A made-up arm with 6 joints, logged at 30 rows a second.
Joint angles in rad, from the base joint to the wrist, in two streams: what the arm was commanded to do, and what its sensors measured. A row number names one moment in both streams.
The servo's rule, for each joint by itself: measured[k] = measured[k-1] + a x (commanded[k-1-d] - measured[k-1]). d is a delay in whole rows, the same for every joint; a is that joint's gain. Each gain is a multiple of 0.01, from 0.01 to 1. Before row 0 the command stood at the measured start. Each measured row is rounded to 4 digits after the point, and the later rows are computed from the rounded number. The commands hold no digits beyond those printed.
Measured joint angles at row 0:
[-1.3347, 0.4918, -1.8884, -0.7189, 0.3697, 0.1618]
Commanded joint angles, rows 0 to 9:
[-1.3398, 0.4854, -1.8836, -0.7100, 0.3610, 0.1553]
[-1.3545, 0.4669, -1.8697, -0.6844, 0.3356, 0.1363]
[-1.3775, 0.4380, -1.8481, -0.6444, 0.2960, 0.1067]
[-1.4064, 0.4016, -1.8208, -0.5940, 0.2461, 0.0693]
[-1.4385, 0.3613, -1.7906, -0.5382, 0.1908, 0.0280]
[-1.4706, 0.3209, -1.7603, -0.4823, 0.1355, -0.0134]
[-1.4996, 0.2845, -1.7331, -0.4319, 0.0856, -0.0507]
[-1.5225, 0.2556, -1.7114, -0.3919, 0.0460, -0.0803]
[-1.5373, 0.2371, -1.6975, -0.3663, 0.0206, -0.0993]
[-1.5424, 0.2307, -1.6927, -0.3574, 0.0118, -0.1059]
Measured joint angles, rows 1 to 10:
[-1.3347, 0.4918, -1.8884, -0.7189, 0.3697, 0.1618]
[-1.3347, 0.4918, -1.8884, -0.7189, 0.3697, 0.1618]
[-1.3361, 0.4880, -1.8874, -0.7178, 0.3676, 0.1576]
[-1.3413, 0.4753, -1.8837, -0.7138, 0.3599, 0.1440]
[-1.3514, 0.4529, -1.8762, -0.7055, 0.3446, 0.1201]
[-1.3668, 0.4221, -1.8646, -0.6921, 0.3210, 0.0876]
[-1.3869, 0.3856, -1.8491, -0.6736, 0.2898, 0.0495]
[-1.4103, 0.3468, -1.8305, -0.6506, 0.2528, 0.0092]
[-1.4353, 0.3094, -1.8100, -0.6244, 0.2127, -0.0291]
[-1.4597, 0.2771, -1.7893, -0.5965, 0.1727, -0.0619]
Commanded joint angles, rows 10 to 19:
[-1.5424, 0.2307, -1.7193, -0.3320, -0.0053, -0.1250]
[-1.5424, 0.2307, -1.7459, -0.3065, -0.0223, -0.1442]
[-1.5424, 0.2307, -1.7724, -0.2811, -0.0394, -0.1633]
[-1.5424, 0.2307, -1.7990, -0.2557, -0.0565, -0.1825]
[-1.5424, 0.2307, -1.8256, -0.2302, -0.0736, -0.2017]
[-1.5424, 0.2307, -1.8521, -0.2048, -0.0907, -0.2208]
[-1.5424, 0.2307, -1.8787, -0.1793, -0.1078, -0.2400]
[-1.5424, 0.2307, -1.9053, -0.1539, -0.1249, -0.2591]
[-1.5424, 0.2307, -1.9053, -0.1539, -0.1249, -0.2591]
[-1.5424, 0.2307, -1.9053, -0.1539, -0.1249, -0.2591]
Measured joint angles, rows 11 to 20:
[-1.4814, 0.2531, -1.7700, -0.5689, 0.1362, -0.0858]
[-1.4985, 0.2397, -1.7538, -0.5435, 0.1063, -0.0987]
[-1.5108, 0.2343, -1.7466, -0.5181, 0.0795, -0.1155]
[-1.5196, 0.2321, -1.7465, -0.4927, 0.0551, -0.1339]
[-1.5260, 0.2313, -1.7519, -0.4673, 0.0324, -0.1527]
[-1.5306, 0.2309, -1.7618, -0.4419, 0.0111, -0.1718]
[-1.5339, 0.2308, -1.7752, -0.4165, -0.0092, -0.1909]
[-1.5363, 0.2307, -1.7913, -0.3911, -0.0288, -0.2100]
[-1.5380, 0.2307, -1.8097, -0.3657, -0.0478, -0.2292]
[-1.5392, 0.2307, -1.8298, -0.3403, -0.0663, -0.2483]

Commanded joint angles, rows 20 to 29:
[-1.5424, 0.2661, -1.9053, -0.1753, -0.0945, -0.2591]
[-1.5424, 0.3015, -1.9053, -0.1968, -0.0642, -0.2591]
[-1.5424, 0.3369, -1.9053, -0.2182, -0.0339, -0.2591]
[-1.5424, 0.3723, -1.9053, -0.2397, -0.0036, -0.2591]
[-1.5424, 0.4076, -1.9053, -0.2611, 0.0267, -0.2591]
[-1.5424, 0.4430, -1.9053, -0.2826, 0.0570, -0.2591]
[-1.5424, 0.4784, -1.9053, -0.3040, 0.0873, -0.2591]
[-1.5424, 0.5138, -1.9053, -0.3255, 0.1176, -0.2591]
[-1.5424, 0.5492, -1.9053, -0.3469, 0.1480, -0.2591]
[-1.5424, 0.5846, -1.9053, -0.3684, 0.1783, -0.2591]
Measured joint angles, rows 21 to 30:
[-1.5401, 0.2307, -1.8457, -0.3179, -0.0804, -0.2552]
[-1.5407, 0.2307, -1.8582, -0.2982, -0.0911, -0.2577]
[-1.5412, 0.2519, -1.8681, -0.2835, -0.0919, -0.2586]
[-1.5415, 0.2817, -1.8759, -0.2731, -0.0853, -0.2589]
[-1.5418, 0.3148, -1.8821, -0.2665, -0.0730, -0.2590]
[-1.5420, 0.3493, -1.8870, -0.2633, -0.0563, -0.2591]
[-1.5421, 0.3843, -1.8908, -0.2630, -0.0364, -0.2591]
[-1.5422, 0.4195, -1.8938, -0.2654, -0.0140, -0.2591]
[-1.5423, 0.4548, -1.8962, -0.2700, 0.0103, -0.2591]
[-1.5423, 0.4902, -1.8981, -0.2767, 0.0361, -0.2591]

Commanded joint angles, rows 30 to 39:
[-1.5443, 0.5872, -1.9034, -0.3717, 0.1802, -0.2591]
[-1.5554, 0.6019, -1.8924, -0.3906, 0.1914, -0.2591]
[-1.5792, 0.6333, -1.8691, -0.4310, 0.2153, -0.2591]
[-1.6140, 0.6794, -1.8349, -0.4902, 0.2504, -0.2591]
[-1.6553, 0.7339, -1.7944, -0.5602, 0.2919, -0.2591]
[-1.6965, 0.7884, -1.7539, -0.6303, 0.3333, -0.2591]
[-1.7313, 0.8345, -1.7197, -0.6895, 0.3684, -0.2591]
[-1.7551, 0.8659, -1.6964, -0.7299, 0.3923, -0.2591]
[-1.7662, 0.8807, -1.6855, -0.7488, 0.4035, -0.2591]
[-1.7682, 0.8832, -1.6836, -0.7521, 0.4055, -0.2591]
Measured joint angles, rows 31 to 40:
[-1.5423, 0.5256, -1.8996, -0.2851, 0.0630, -0.2591]
[-1.5423, 0.5610, -1.9008, -0.2951, 0.0907, -0.2591]
[-1.5429, 0.5767, -1.9013, -0.3043, 0.1122, -0.2591]
[-1.5464, 0.5918, -1.8994, -0.3147, 0.1312, -0.2591]
[-1.5556, 0.6167, -1.8930, -0.3287, 0.1514, -0.2591]
[-1.5720, 0.6543, -1.8808, -0.3481, 0.1752, -0.2591]
[-1.5953, 0.7021, -1.8627, -0.3736, 0.2032, -0.2591]
[-1.6236, 0.7539, -1.8399, -0.4044, 0.2344, -0.2591]
[-1.6538, 0.8023, -1.8147, -0.4386, 0.2666, -0.2591]
[-1.6822, 0.8405, -1.7899, -0.4736, 0.2968, -0.2591]

